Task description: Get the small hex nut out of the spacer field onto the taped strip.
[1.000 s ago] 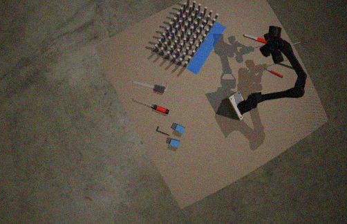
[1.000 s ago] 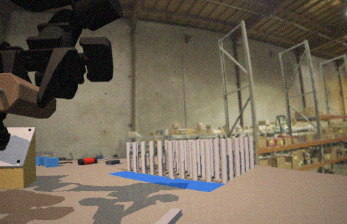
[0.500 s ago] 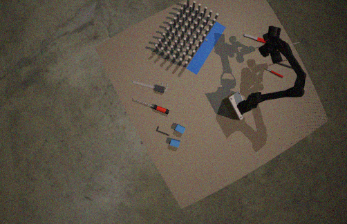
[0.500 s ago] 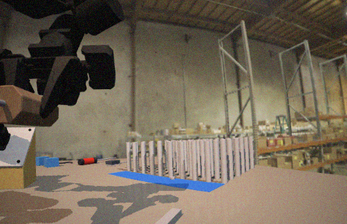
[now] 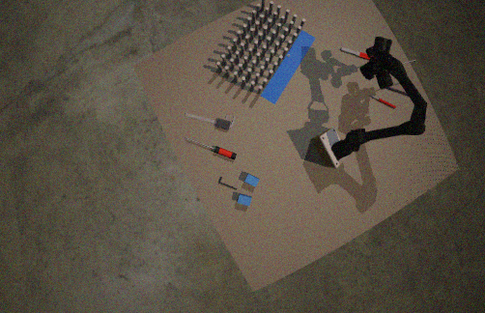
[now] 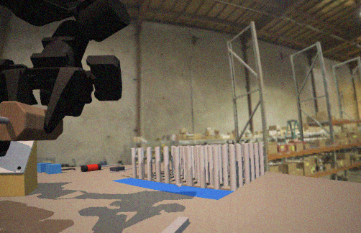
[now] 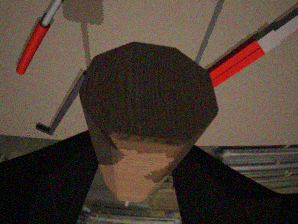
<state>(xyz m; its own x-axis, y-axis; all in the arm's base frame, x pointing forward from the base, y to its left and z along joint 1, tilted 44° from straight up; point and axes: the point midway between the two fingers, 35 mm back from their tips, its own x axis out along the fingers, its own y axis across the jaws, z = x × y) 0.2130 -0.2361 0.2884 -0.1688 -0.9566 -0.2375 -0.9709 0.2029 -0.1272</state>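
Right now my gripper tip is 2 cm past the wooden-handled tool and 10 cm to the left of it. From my gripper tip the other things lie so: blue taped strip 25 cm ahead, 33 cm to the left, 14 cm below.
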